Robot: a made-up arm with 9 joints. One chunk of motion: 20 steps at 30 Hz.
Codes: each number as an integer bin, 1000 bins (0 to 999) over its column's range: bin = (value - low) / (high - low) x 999, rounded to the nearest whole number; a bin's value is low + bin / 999 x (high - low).
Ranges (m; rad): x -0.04..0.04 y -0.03..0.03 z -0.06..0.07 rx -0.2..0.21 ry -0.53..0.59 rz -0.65..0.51
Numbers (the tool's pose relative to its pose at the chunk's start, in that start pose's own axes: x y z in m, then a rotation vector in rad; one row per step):
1: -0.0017 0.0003 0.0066 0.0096 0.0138 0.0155
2: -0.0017 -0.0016 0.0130 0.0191 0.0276 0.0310
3: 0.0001 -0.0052 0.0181 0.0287 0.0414 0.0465
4: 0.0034 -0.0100 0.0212 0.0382 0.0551 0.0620
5: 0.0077 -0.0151 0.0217 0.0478 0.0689 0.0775
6: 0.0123 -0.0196 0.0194 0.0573 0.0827 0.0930
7: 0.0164 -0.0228 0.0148 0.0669 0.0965 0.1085
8: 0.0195 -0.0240 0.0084 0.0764 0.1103 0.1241
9: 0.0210 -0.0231 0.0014 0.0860 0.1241 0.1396
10: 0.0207 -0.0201 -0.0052 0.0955 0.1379 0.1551
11: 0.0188 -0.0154 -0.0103 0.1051 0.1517 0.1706
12: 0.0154 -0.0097 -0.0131 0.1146 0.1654 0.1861
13: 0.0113 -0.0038 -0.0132 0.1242 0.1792 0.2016
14: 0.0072 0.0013 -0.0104 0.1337 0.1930 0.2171
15: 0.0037 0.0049 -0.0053 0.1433 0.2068 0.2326
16: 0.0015 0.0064 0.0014 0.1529 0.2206 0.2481
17: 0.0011 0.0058 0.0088 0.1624 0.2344 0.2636
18: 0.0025 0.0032 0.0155 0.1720 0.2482 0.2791
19: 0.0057 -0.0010 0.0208 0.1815 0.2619 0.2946
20: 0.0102 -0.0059 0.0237 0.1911 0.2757 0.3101
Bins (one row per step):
1: 478 504 512 511 485 573
2: 478 473 561 534 497 586
3: 501 413 600 557 510 600
4: 542 333 624 580 522 613
5: 596 248 628 604 534 627
6: 653 173 610 627 547 640
7: 704 120 575 650 559 653
8: 743 100 526 673 571 667
9: 762 115 472 697 583 680
10: 758 165 421 720 596 693
11: 734 243 382 743 608 707
12: 692 338 360 767 620 720
13: 641 436 360 790 633 733
14: 589 521 381 813 645 747
15: 546 581 420 836 657 760
16: 518 606 472 860 670 773
17: 513 596 529 883 682 787
18: 531 553 580 906 694 800
19: 571 483 621 930 706 813
20: 627 401 643 953 719 827

